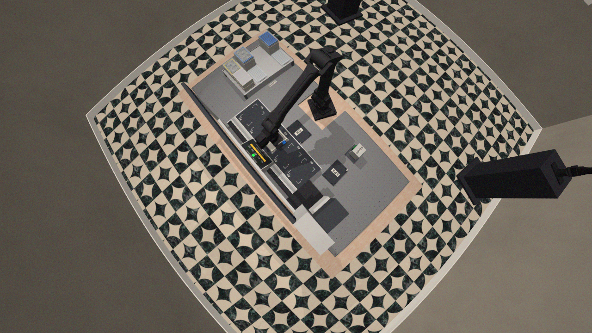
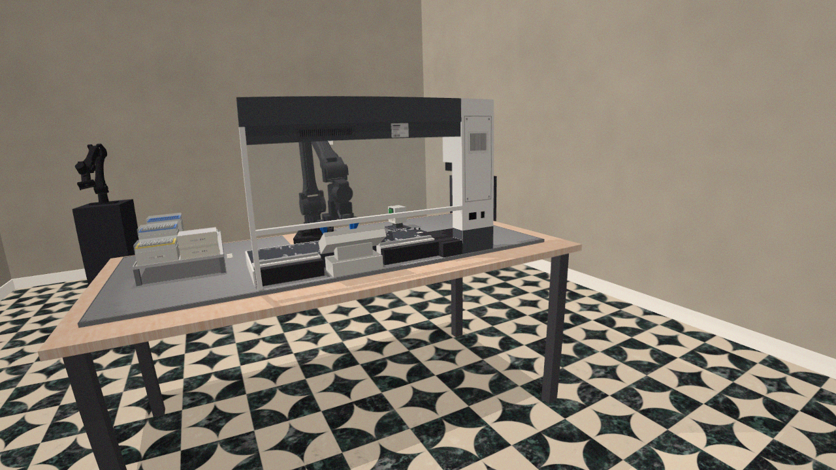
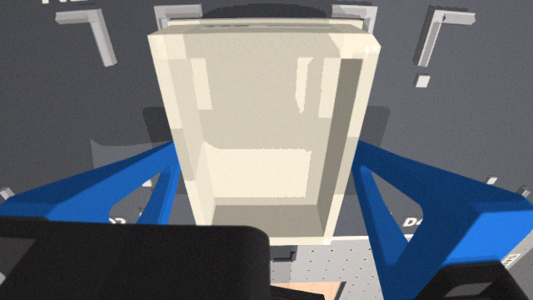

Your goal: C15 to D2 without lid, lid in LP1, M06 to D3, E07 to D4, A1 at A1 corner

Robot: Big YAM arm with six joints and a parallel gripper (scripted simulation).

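Right now my hand is 1 cm above the cream one-well reservoir. The rest, counted from my hand: frame post: 23 cm ahead, 28 cm to the right, 16 cm above; then regrip nest RG: 17 cm behind, 1 cm to the left, 7 cm below; then dark lid park LP1: 22 cm behind, 37 cm to the left, 7 cm below.
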